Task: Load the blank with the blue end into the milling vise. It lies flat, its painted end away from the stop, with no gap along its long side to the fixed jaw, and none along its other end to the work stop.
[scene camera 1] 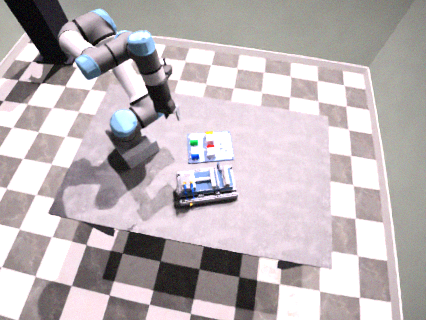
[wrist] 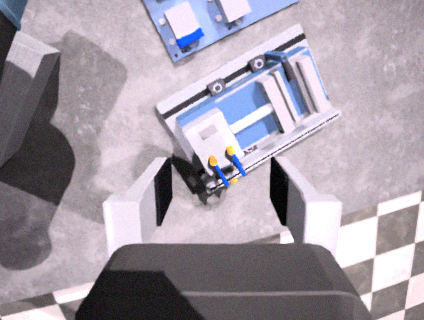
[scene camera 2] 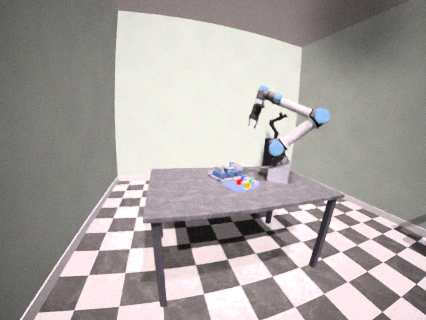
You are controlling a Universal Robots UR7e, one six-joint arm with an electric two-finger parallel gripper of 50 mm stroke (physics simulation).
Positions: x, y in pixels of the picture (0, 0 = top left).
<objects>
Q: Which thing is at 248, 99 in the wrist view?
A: A vise bed slot.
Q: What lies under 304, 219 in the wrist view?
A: My gripper.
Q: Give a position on a fixed jaw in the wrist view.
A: At 304, 64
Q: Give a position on a light blue tray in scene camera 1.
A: At 224, 137
</objects>
